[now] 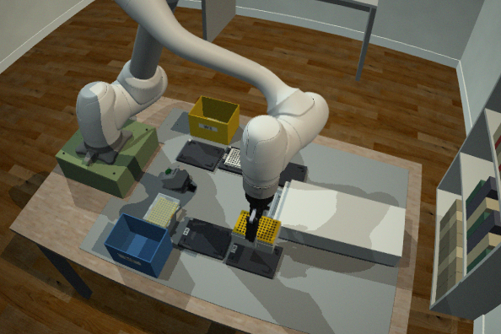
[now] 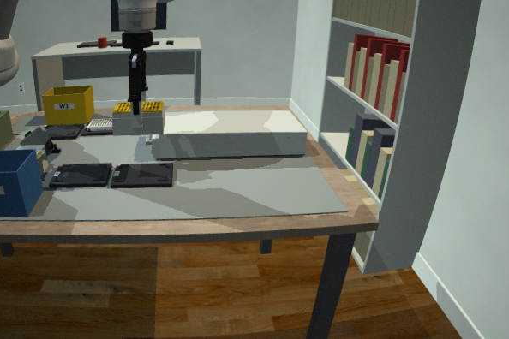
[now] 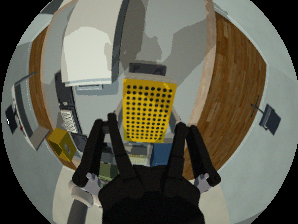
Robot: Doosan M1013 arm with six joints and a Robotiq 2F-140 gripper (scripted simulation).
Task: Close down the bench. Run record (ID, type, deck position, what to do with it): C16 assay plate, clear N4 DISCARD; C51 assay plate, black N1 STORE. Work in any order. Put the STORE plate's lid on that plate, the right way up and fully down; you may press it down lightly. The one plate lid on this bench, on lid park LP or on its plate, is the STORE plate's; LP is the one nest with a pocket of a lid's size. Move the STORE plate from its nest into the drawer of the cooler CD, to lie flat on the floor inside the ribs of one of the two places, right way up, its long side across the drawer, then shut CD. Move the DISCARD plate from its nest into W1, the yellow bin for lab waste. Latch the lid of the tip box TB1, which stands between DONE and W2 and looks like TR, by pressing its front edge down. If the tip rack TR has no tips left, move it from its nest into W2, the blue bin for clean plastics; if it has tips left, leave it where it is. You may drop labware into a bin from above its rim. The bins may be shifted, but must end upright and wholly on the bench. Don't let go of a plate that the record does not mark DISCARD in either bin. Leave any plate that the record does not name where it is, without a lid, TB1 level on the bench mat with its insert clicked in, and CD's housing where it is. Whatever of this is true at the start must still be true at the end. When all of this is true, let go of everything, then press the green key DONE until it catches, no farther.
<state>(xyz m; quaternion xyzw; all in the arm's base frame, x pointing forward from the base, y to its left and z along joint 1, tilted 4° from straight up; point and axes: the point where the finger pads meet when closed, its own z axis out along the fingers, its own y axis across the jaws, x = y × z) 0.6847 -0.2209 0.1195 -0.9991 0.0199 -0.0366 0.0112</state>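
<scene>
The blue bin W2 lies 37 cm behind my hand, 15 cm below it and 12 cm to the right of it. From my hand the other things lie so: black plate (20 cm to the left, 17 cm below, 12 cm ahead); then tip rack TR (1 cm to the right, 1 cm below, 1 cm behind); then grey plate lid (20 cm to the left, 16 cm below, 12 cm ahead).
</scene>
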